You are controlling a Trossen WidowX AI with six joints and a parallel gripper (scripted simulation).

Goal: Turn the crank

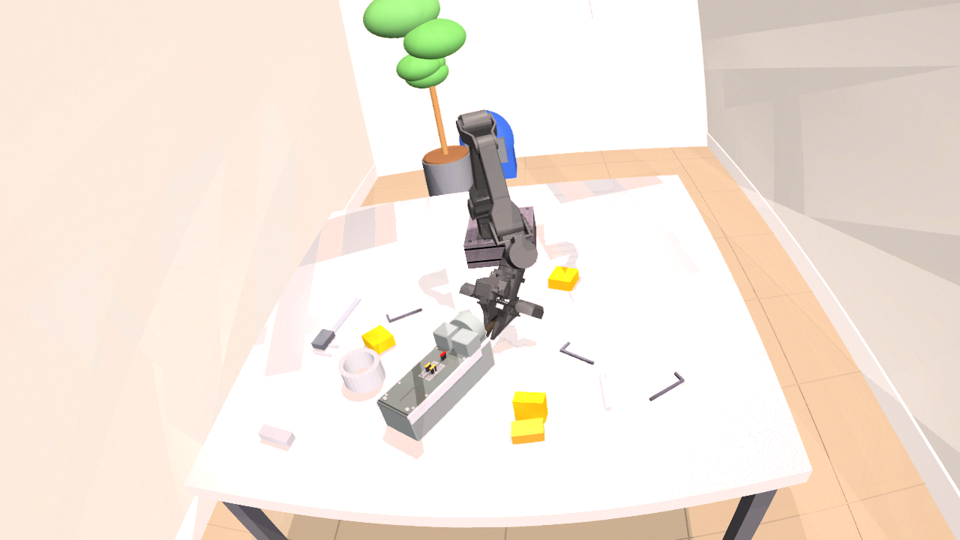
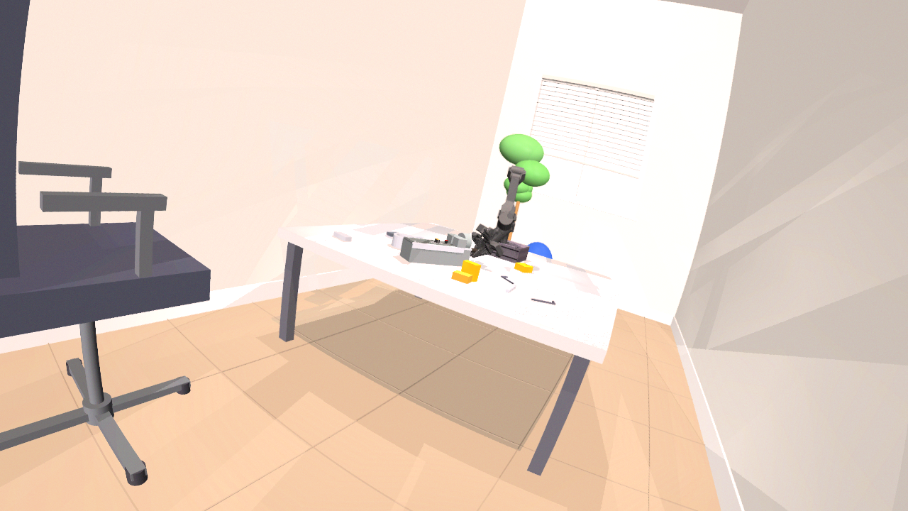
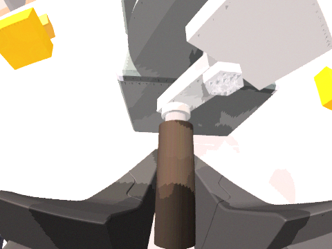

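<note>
My gripper tip is 30 mm below the brown crank handle, 10 mm to the right of it and 10 mm past it. From my gripper tip the other things lie so: red pointer: 100 mm ahead, 70 mm to the right, 50 mm above.
</note>
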